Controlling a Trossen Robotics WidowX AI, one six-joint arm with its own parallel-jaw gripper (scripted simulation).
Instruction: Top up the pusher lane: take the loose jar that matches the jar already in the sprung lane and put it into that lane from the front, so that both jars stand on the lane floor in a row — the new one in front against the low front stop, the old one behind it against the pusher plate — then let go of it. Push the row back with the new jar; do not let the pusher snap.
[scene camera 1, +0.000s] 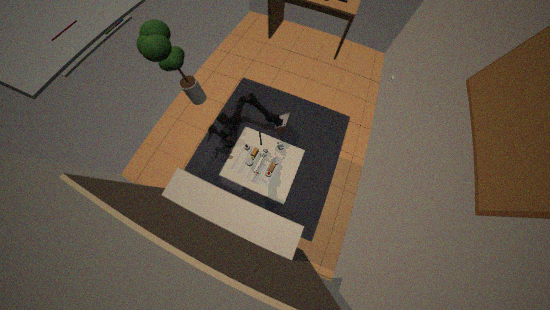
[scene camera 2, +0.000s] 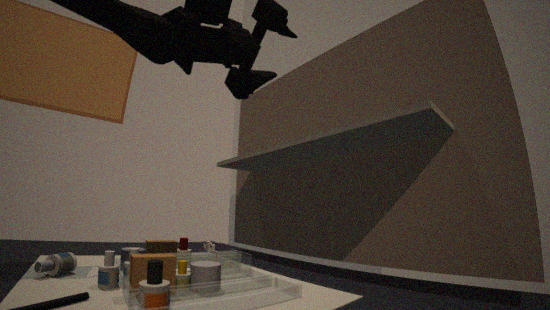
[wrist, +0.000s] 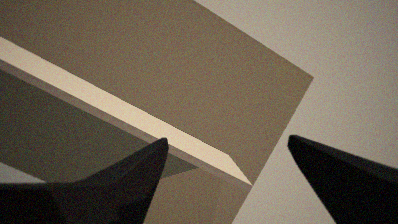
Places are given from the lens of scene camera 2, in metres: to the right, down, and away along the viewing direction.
my gripper (scene camera 2: 285, 56): 0.02, -0.20, 0.50
wall shelf (scene camera 2: 424, 119): 0.34, -0.08, 0.52
